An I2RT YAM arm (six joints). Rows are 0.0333 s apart.
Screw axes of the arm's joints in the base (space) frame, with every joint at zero. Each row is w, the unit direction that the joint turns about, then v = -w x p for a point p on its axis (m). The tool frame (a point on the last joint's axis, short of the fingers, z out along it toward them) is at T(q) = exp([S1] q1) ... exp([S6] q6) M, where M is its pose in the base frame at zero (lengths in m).
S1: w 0 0 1 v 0 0 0
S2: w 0 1 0 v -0.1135 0 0.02
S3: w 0 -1 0 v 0.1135 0 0.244
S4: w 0 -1 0 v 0.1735 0 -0.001
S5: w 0 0 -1 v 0 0.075 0
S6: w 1 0 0 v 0 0.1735 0
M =
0 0 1 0.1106
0 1 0 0
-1 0 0 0.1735
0 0 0 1
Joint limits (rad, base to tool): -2.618..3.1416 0..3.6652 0..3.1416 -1.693..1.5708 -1.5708..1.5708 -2.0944..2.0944
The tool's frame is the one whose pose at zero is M.
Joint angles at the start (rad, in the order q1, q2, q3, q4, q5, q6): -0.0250, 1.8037, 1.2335, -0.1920, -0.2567, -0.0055
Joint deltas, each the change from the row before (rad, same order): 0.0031, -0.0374, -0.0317, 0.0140, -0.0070, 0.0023; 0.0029, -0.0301, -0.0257, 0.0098, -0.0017, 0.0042; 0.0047, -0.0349, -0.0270, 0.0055, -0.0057, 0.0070; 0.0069, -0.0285, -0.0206, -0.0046, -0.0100, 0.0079; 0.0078, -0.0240, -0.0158, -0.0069, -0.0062, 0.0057; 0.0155, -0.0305, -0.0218, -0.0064, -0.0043, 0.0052; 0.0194, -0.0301, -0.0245, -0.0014, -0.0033, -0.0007; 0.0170, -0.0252, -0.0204, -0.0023, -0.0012, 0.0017; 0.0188, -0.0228, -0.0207, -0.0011, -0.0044, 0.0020; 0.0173, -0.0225, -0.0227, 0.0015, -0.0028, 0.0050
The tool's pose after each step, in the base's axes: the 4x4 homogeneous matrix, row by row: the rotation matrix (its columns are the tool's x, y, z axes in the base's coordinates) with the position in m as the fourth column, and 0 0 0 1 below. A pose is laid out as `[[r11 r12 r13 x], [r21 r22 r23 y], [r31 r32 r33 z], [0 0 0 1]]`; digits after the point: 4 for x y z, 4 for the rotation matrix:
[[-0.6754 -0.1730 0.7168 0.3903], [0.0117 0.9694 0.2450 0.0007], [-0.7373 0.1739 -0.6528 0.2188], [0 0 0 1]]
[[-0.6657 -0.1767 0.7250 0.3839], [0.0136 0.9685 0.2486 0.0020], [-0.7461 0.1753 -0.6423 0.2224], [0 0 0 1]]
[[-0.6570 -0.1832 0.7313 0.3763], [0.0171 0.9662 0.2574 0.0042], [-0.7537 0.1816 -0.6316 0.2268], [0 0 0 1]]
[[-0.6562 -0.1926 0.7296 0.3696], [0.0201 0.9621 0.2720 0.0071], [-0.7543 0.1932 -0.6274 0.2299], [0 0 0 1]]
[[-0.6566 -0.2011 0.7270 0.3638], [0.0205 0.9587 0.2837 0.0102], [-0.7540 0.2011 -0.6253 0.2326], [0 0 0 1]]
[[-0.6563 -0.2161 0.7229 0.3564], [0.0152 0.9541 0.2990 0.0159], [-0.7544 0.2072 -0.6229 0.2354], [0 0 0 1]]
[[-0.6532 -0.2383 0.7188 0.3487], [0.0019 0.9487 0.3162 0.0227], [-0.7572 0.2079 -0.6192 0.2374], [0 0 0 1]]
[[-0.6517 -0.2546 0.7145 0.3421], [-0.0075 0.9441 0.3296 0.0283], [-0.7585 0.2094 -0.6171 0.2388], [0 0 0 1]]
[[-0.6513 -0.2743 0.7075 0.3357], [-0.0179 0.9376 0.3471 0.0345], [-0.7586 0.2135 -0.6156 0.2393], [0 0 0 1]]
[[-0.6514 -0.2895 0.7013 0.3292], [-0.0244 0.9319 0.3620 0.0398], [-0.7583 0.2187 -0.6141 0.2392], [0 0 0 1]]

